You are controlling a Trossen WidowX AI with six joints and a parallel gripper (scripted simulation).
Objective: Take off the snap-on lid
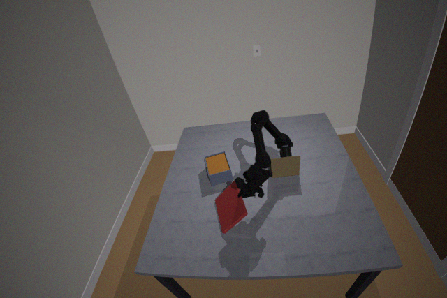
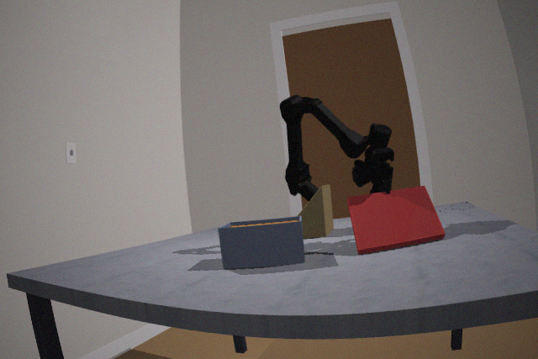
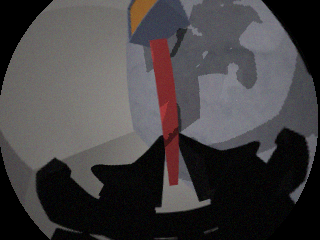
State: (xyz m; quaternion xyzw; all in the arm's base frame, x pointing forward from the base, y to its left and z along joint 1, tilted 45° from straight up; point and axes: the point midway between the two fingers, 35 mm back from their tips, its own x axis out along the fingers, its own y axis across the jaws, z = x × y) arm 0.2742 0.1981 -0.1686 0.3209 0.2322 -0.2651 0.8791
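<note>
The red lid is 6 cm ahead of my gripper tip, 5 cm below it and 2 cm to the left of it. From my gripper tip the other things lie so: storage box 31 cm to the right, 15 cm ahead, 7 cm below.
</note>
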